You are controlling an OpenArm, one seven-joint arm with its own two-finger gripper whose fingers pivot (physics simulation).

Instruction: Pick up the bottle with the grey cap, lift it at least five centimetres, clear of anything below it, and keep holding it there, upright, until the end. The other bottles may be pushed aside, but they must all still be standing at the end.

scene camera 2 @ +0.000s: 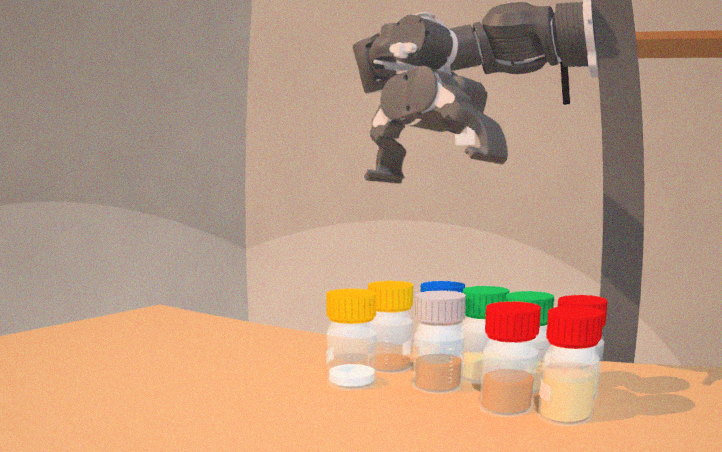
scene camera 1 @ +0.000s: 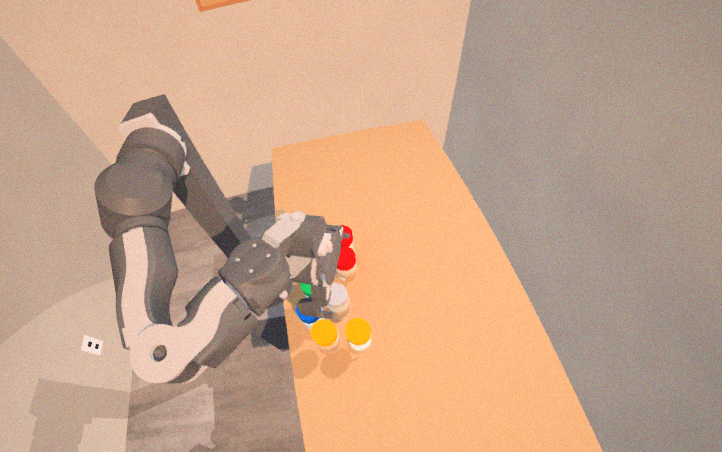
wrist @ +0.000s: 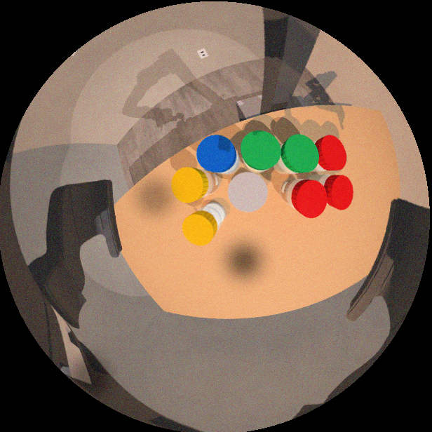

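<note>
The bottle with the grey cap (scene camera 1: 337,297) (scene camera 2: 440,307) (wrist: 247,192) stands upright on the table, with brown contents. In the wrist view its cap shows from above, between the two fingers' sides but higher in the picture than the fingertips. My gripper (scene camera 1: 329,271) (scene camera 2: 434,167) (wrist: 212,243) is open and empty, well above the caps. A blue-capped bottle (scene camera 1: 306,315) (scene camera 2: 442,286) (wrist: 216,153) and a green-capped bottle (scene camera 1: 305,289) (scene camera 2: 485,302) (wrist: 260,150) stand close behind it in scene camera 2. The arm hides some bottles in scene camera 1.
Two yellow-capped bottles (scene camera 2: 351,305) (scene camera 2: 391,295) stand on one side of the grey-capped one. Another green-capped bottle (scene camera 2: 532,306) (wrist: 300,153) and three red-capped bottles (wrist: 309,198) (wrist: 339,192) (wrist: 331,152) stand on the other. All are upright. The table (scene camera 1: 426,266) has an edge near the blue-capped bottle.
</note>
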